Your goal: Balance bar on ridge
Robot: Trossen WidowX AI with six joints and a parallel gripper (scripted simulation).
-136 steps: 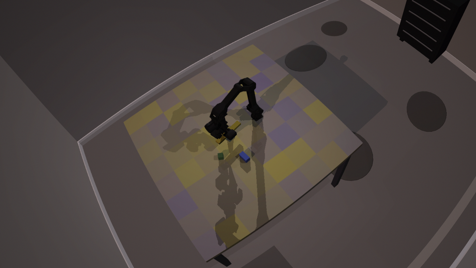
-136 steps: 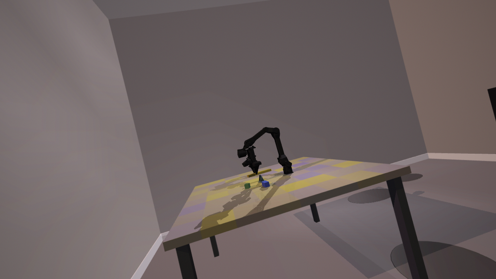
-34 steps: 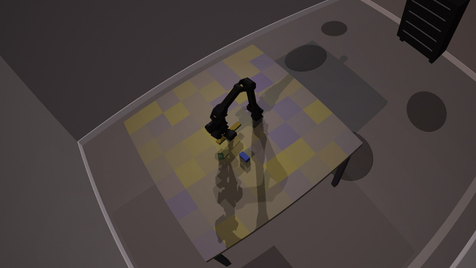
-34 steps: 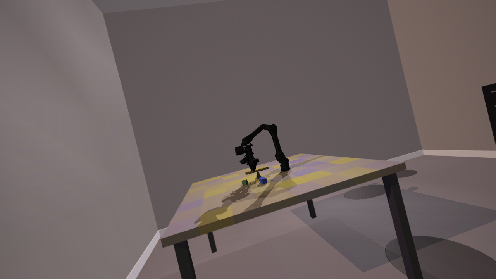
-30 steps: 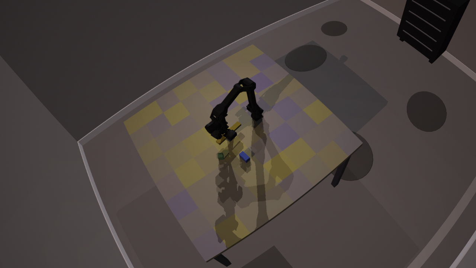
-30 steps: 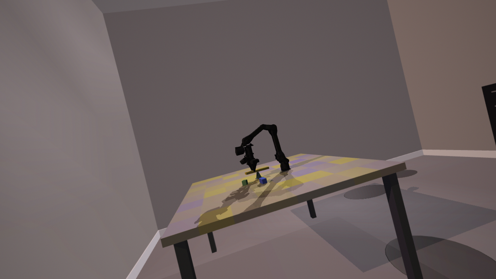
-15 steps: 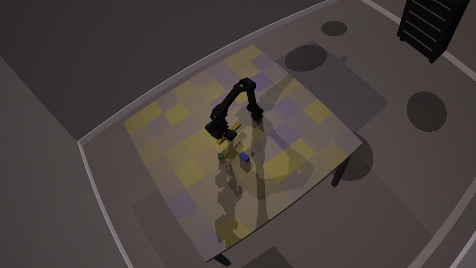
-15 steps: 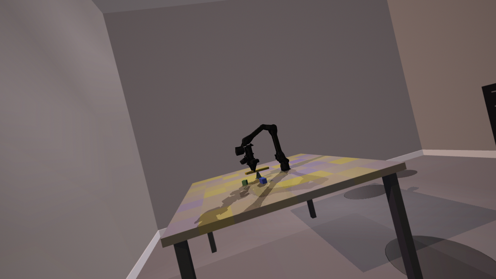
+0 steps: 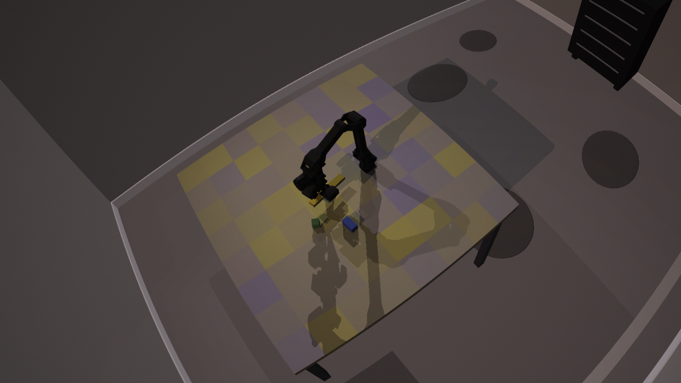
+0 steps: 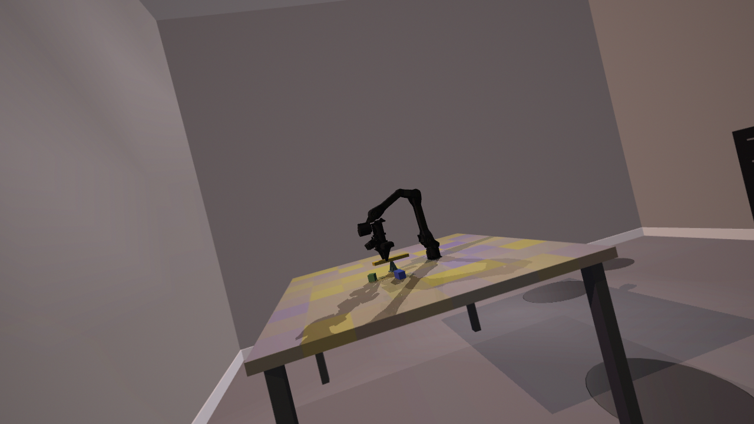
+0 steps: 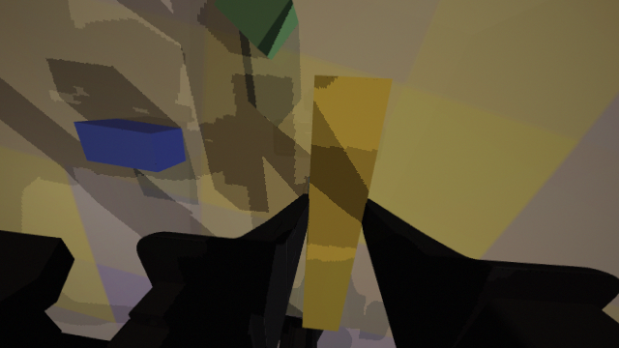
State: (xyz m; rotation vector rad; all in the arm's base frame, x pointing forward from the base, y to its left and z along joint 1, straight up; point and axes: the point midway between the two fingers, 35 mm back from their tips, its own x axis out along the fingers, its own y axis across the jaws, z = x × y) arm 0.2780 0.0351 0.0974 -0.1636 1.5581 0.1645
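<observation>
Now: the yellow bar 30 mm behind my gripper tip and 10 mm to the right of it. Round my gripper tip: blue block 20 mm behind, 180 mm to the left, 50 mm below; green block 100 mm ahead, 80 mm to the left, 50 mm below.
</observation>
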